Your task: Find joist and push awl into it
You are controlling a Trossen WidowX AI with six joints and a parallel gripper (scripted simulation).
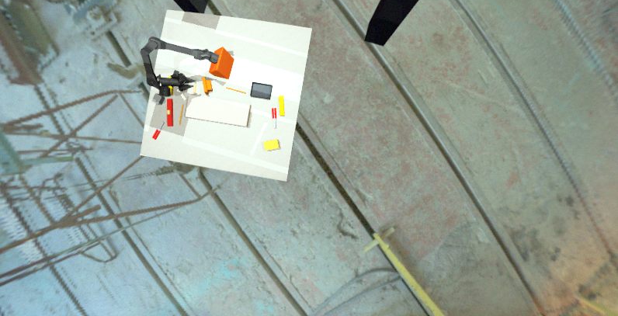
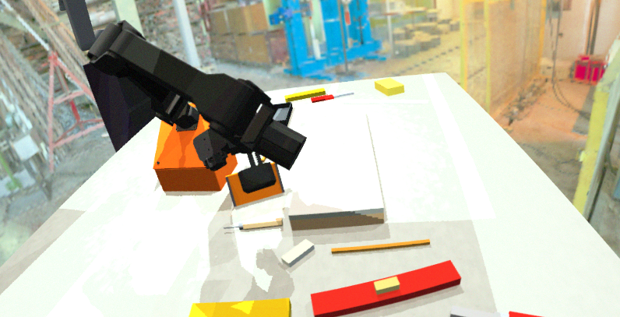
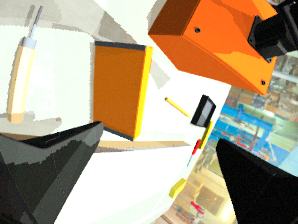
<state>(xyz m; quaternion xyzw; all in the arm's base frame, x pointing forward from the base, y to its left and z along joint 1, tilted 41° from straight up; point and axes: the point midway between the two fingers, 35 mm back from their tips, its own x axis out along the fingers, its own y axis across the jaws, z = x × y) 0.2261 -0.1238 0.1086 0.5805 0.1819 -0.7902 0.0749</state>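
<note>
The stud finder lies 11 cm below my gripper tip, 6 cm to the left of it and 2 cm behind it. Round my gripper tip: white block 16 cm to the right, 13 cm below, 11 cm ahead; then awl 13 cm below, 9 cm to the right, 1 cm behind; then red level 27 cm ahead, 24 cm to the right, 12 cm below.
</note>
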